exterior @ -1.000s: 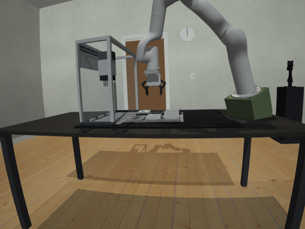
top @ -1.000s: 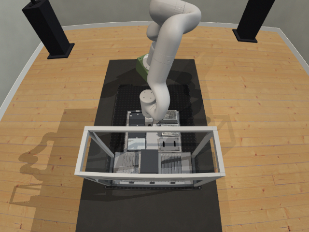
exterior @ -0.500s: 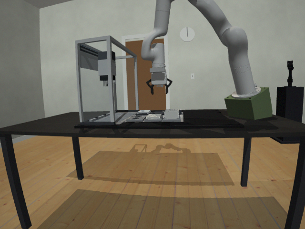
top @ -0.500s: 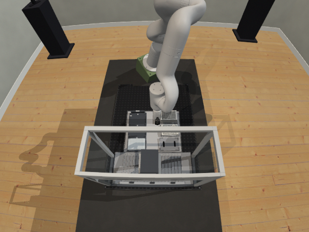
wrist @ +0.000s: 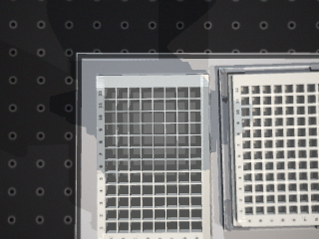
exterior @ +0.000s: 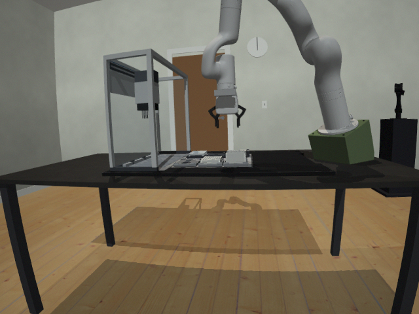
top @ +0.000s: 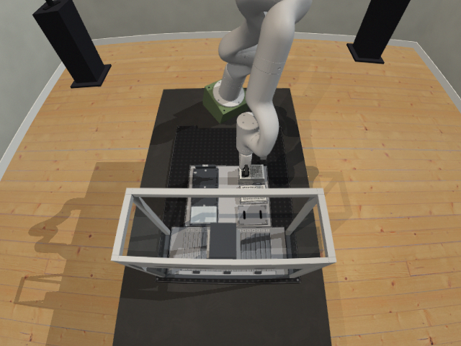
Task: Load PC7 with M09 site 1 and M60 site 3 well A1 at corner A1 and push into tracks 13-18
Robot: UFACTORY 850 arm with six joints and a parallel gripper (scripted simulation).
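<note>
Right now the nest s1 is 160 mm below my hand, 40 mm to the left of it and 40 mm behind it. From my hand the other things lie so: plate carrier PC7 (200 mm to the right, 150 mm below, 80 mm ahead); nest S2 (160 mm below, 70 mm ahead, 50 mm to the left); nest s3 (180 mm ahead, 160 mm below, 40 mm to the left).
</note>
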